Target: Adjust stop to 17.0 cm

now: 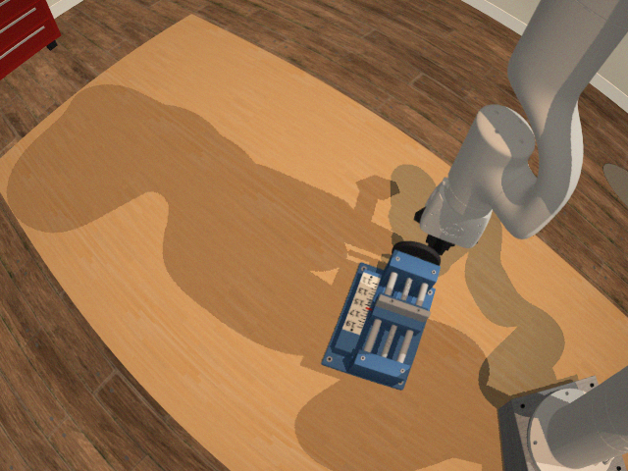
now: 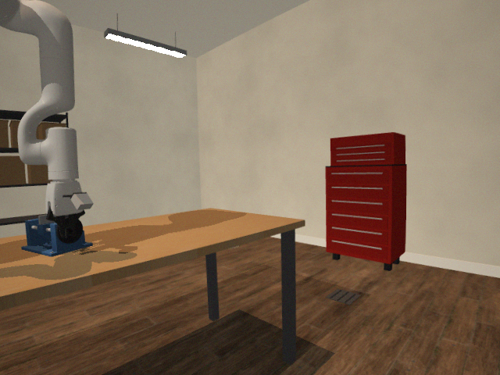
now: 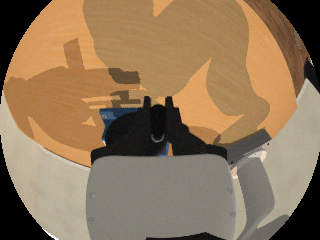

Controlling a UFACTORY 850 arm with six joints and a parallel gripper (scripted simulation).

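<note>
The black handwheel is 20 mm to the left of my hand. Also, from my hand: grey stop bar: 150 mm to the left, 30 mm behind, 10 mm above.
</note>
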